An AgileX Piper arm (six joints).
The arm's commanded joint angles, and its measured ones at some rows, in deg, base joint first. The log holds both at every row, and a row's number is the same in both.
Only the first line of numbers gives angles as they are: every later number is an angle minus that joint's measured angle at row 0.
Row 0, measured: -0.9 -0.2 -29.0 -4.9 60.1 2.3
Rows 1 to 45, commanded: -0.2 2.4 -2.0 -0.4 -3.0 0.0; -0.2 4.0 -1.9 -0.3 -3.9 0.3; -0.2 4.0 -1.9 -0.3 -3.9 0.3; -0.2 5.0 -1.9 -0.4 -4.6 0.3; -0.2 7.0 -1.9 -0.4 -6.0 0.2; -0.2 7.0 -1.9 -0.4 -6.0 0.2; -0.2 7.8 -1.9 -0.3 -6.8 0.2; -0.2 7.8 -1.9 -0.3 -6.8 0.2; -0.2 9.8 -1.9 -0.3 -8.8 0.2; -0.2 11.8 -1.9 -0.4 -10.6 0.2; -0.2 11.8 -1.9 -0.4 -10.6 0.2; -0.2 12.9 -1.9 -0.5 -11.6 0.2; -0.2 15.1 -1.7 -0.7 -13.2 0.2; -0.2 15.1 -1.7 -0.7 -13.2 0.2; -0.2 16.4 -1.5 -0.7 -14.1 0.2; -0.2 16.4 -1.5 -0.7 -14.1 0.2; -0.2 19.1 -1.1 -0.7 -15.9 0.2; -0.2 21.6 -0.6 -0.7 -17.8 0.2; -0.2 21.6 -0.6 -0.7 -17.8 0.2; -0.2 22.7 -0.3 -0.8 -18.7 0.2; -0.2 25.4 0.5 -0.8 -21.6 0.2; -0.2 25.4 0.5 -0.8 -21.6 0.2; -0.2 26.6 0.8 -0.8 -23.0 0.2; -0.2 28.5 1.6 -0.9 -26.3 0.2; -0.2 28.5 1.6 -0.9 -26.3 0.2; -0.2 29.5 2.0 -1.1 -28.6 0.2; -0.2 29.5 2.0 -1.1 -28.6 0.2; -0.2 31.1 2.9 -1.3 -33.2 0.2; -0.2 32.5 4.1 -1.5 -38.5 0.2; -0.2 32.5 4.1 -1.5 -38.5 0.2; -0.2 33.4 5.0 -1.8 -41.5 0.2; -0.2 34.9 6.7 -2.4 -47.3 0.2; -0.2 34.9 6.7 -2.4 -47.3 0.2; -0.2 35.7 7.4 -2.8 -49.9 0.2; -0.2 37.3 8.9 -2.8 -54.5 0.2; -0.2 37.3 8.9 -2.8 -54.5 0.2; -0.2 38.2 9.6 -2.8 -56.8 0.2; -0.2 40.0 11.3 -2.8 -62.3 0.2; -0.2 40.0 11.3 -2.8 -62.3 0.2; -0.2 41.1 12.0 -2.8 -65.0 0.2; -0.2 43.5 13.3 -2.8 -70.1 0.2; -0.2 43.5 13.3 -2.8 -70.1 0.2; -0.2 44.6 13.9 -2.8 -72.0 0.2; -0.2 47.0 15.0 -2.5 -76.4 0.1; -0.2 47.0 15.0 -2.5 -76.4 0.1
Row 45, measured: 0.0 44.5 13.7 -2.3 -69.1 0.1
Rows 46 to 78, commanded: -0.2 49.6 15.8 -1.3 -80.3 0.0; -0.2 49.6 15.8 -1.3 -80.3 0.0; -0.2 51.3 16.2 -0.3 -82.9 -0.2; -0.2 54.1 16.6 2.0 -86.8 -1.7; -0.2 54.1 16.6 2.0 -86.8 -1.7; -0.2 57.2 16.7 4.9 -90.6 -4.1; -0.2 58.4 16.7 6.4 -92.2 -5.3; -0.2 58.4 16.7 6.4 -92.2 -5.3; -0.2 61.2 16.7 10.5 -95.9 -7.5; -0.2 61.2 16.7 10.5 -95.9 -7.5; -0.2 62.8 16.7 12.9 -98.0 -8.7; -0.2 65.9 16.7 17.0 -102.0 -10.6; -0.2 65.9 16.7 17.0 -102.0 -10.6; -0.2 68.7 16.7 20.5 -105.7 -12.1; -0.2 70.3 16.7 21.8 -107.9 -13.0; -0.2 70.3 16.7 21.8 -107.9 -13.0; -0.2 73.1 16.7 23.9 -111.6 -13.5; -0.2 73.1 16.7 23.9 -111.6 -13.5; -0.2 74.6 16.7 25.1 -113.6 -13.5; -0.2 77.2 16.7 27.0 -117.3 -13.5; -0.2 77.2 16.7 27.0 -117.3 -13.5; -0.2 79.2 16.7 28.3 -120.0 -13.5; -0.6 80.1 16.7 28.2 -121.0 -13.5; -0.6 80.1 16.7 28.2 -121.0 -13.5; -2.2 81.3 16.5 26.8 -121.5 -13.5; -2.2 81.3 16.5 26.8 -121.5 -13.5; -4.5 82.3 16.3 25.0 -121.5 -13.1; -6.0 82.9 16.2 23.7 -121.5 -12.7; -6.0 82.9 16.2 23.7 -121.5 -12.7; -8.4 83.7 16.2 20.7 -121.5 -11.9; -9.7 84.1 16.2 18.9 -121.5 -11.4; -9.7 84.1 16.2 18.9 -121.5 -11.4; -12.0 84.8 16.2 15.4 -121.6 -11.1
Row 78, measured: -9.1 84.1 16.6 20.7 -120.5 -11.9
